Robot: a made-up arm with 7 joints. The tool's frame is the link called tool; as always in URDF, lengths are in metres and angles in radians. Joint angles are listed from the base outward. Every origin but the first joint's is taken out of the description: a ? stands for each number. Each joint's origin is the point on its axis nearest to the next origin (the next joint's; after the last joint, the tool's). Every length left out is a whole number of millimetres.
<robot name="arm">
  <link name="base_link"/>
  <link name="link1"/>
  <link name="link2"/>
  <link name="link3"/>
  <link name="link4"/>
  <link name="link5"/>
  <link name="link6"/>
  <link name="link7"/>
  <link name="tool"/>
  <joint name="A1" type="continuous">
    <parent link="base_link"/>
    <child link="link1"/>
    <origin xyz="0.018 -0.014 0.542"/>
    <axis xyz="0 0 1"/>
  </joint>
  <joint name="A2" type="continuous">
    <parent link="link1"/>
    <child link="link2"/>
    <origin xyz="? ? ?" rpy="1.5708 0 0"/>
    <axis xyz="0 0 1"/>
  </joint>
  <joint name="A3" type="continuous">
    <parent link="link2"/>
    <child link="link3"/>
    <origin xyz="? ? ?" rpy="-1.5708 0 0"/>
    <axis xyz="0 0 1"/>
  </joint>
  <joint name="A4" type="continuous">
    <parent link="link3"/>
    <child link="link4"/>
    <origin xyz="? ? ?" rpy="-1.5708 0 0"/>
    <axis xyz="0 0 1"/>
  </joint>
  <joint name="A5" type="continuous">
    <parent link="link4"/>
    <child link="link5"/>
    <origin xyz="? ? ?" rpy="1.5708 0 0"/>
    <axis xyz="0 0 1"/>
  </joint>
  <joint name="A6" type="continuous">
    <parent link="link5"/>
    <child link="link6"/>
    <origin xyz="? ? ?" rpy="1.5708 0 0"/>
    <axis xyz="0 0 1"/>
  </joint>
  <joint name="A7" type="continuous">
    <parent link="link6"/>
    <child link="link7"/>
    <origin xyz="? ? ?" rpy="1.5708 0 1.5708"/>
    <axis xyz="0 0 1"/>
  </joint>
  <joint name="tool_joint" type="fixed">
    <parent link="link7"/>
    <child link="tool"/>
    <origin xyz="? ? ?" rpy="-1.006 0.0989 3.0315"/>
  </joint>
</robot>
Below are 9 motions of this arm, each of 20 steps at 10 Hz.
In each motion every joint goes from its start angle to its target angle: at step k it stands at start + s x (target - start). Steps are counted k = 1, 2, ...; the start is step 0. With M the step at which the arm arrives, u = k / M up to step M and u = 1 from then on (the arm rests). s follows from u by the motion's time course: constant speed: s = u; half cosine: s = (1 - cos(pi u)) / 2; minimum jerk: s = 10 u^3 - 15 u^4 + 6 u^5.
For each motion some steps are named. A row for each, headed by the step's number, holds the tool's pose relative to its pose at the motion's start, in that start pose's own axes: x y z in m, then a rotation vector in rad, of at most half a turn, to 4 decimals.
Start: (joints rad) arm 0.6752 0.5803 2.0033 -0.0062 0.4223 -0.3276 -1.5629
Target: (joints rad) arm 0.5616 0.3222 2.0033 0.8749 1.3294 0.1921 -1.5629
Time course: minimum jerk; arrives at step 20
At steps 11, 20:
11: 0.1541 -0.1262 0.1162 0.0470 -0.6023 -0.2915
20: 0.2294 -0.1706 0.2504 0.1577 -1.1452 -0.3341

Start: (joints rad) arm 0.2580 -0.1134 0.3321 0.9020 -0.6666 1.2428 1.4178
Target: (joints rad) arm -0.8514 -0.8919 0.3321 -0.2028 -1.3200 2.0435 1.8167
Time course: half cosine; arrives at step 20
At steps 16, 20:
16: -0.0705 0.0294 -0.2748 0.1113 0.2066 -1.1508
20: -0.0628 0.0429 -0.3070 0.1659 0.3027 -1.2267

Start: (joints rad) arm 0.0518 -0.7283 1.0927 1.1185 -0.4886 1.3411 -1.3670
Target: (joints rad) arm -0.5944 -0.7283 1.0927 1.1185 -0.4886 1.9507 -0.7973
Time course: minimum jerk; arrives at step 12
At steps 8, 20:
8: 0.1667 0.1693 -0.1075 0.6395 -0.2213 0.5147
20: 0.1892 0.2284 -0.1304 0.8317 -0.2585 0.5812

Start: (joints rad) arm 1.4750 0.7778 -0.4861 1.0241 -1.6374 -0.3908 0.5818
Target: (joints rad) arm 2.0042 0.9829 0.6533 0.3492 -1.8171 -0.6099 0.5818
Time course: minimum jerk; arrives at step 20
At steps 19, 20:
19: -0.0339 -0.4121 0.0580 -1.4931 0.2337 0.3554
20: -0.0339 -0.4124 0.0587 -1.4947 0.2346 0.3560

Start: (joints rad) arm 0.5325 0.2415 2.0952 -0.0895 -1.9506 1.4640 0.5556
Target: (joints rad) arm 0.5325 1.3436 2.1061 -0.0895 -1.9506 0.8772 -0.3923
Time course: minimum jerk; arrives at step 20
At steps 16, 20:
16: -0.3170 0.5385 -0.0535 -0.0926 0.4692 -0.8729
20: -0.3213 0.5751 -0.0716 -0.0846 0.4936 -0.9325

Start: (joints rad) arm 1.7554 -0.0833 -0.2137 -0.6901 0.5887 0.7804 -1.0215
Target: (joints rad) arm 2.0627 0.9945 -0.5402 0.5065 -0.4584 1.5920 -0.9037
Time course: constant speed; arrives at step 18
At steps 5, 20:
5: -0.0454 0.0123 -0.0885 0.3273 0.2058 0.0506
20: -0.0390 0.1316 -0.3095 0.9349 0.8058 0.1510

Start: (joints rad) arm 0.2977 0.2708 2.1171 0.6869 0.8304 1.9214 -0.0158
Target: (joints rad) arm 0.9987 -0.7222 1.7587 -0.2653 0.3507 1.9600 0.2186
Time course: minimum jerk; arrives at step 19
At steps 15, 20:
15: -0.4101 0.1015 -0.4390 0.1170 -1.0056 -0.9202
20: -0.4046 0.1082 -0.4795 0.1780 -1.0306 -0.9822

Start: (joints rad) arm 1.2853 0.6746 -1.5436 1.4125 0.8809 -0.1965 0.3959
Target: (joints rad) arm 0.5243 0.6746 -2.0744 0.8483 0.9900 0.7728 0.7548
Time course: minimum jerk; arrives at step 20
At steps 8, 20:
8: 0.1817 0.2120 -0.1601 -0.2247 -0.4452 -0.6127
20: 0.8227 0.2157 -0.2509 -0.8100 -1.0709 -2.0170

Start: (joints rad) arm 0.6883 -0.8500 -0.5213 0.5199 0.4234 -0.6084 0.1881
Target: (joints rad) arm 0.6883 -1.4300 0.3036 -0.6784 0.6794 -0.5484 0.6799
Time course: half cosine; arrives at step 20
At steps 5, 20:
5: 0.0002 0.0466 0.0571 -0.0369 0.0580 -0.1043
20: 0.0974 0.1300 0.0575 -0.7919 0.2333 -0.4556

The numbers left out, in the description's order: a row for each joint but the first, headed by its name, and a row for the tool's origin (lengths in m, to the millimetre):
A2: -0.013 -0.062 0
A3: -0.005 0.283 0
A4: 0.027 0.074 0
A5: -0.046 -0.344 0
A6: 0.024 -0.104 0
A7: -0.015 0.131 0
tool: 0.028 -0.019 0

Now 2 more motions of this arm.
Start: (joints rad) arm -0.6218 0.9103 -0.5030 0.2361 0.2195 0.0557 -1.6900
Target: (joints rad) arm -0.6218 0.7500 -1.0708 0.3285 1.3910 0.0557 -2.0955
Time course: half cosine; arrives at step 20
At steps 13, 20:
13: 0.0159 -0.1153 0.1088 0.0749 -0.1155 -0.4385
20: 0.0233 -0.1477 0.1481 0.1619 -0.1657 -0.5709

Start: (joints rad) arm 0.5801 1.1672 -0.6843 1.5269 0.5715 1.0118 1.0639
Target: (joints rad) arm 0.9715 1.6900 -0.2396 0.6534 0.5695 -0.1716 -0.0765
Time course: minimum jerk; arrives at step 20
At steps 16, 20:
16: -0.0243 0.3547 -0.0437 -0.7034 1.5039 -0.1929
20: -0.0359 0.3750 -0.0702 -0.7658 1.5719 -0.2565

